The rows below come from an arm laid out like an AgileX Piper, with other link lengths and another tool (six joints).
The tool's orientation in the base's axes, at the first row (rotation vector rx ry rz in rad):
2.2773, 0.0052, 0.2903
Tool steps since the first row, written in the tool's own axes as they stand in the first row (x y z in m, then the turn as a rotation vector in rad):
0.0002, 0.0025, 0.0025, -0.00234, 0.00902, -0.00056
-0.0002, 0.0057, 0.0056, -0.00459, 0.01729, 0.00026
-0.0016, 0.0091, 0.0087, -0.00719, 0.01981, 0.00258
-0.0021, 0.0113, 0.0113, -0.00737, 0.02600, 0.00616
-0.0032, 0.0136, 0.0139, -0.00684, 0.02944, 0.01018
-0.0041, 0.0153, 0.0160, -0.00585, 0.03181, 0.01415
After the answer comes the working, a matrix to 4 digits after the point.
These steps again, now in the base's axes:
0.0005, -0.0035, 0.0003, -0.00322, -0.00580, 0.00657
0.0005, -0.0080, 0.0006, -0.00599, -0.01211, 0.01173
-0.0006, -0.0126, 0.0009, -0.00826, -0.01576, 0.01159
-0.0007, -0.0161, 0.0008, -0.00824, -0.02254, 0.01387
-0.0014, -0.0196, 0.0006, -0.00719, -0.02775, 0.01398
-0.0020, -0.0224, 0.0003, -0.00561, -0.03217, 0.01342

The tool's axes in the first row as the columns of a matrix, in the base's axes (rounded; the answer above uses it unrounded):
0.9734, -0.0909, 0.2103
0.0984, -0.6631, -0.7421
0.2069, 0.7430, -0.6365

